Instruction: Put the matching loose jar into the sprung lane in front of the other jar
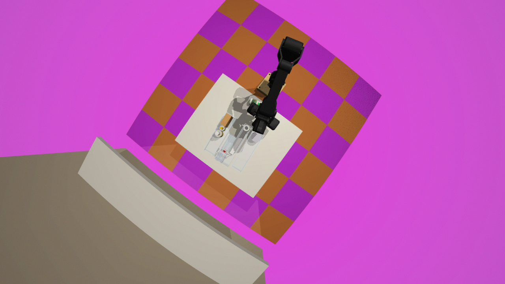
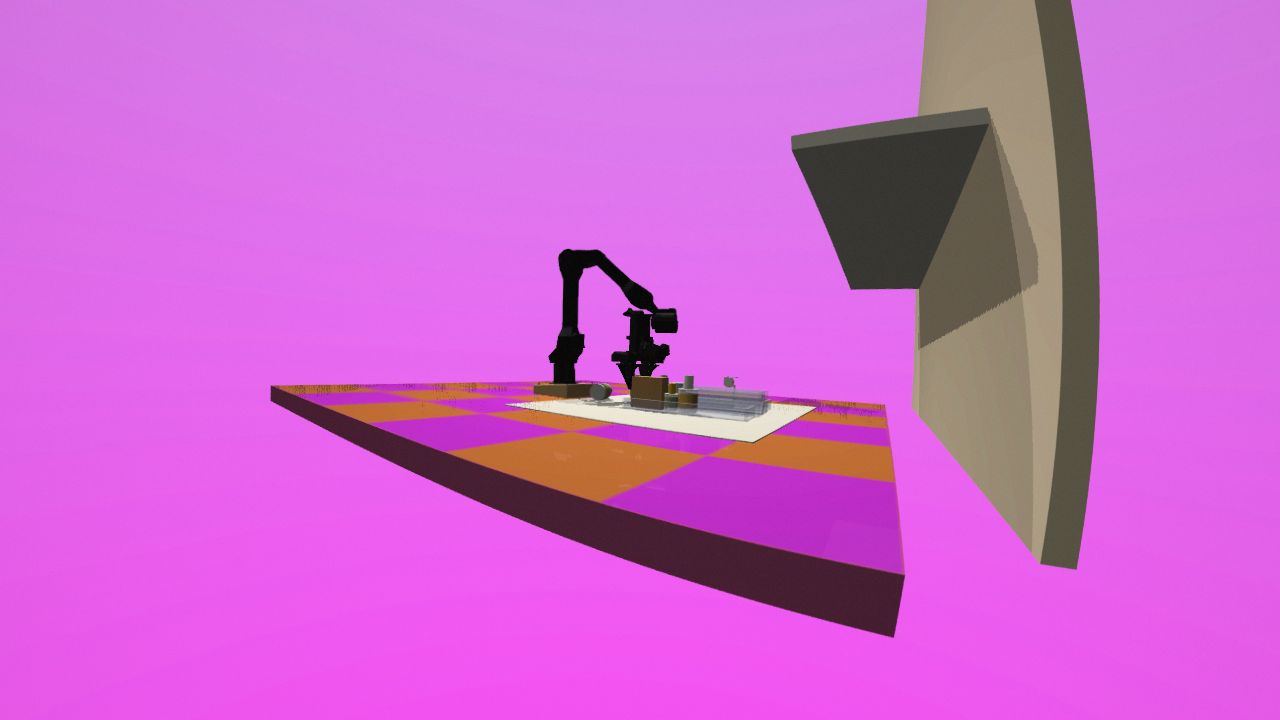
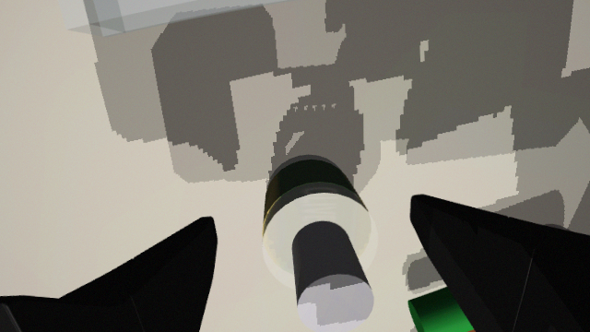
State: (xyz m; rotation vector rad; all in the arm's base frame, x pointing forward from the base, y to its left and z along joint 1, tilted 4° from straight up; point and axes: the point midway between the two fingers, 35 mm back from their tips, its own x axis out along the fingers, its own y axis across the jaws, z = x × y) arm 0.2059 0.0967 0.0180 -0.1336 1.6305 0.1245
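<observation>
The brown box is 16 cm ahead of my gripper tip, 14 cm to the right of it and 1 cm above it. From my gripper tip the other things lie so: clear lane rack (26 cm ahead, 1 cm to the right, 1 cm below).
</observation>
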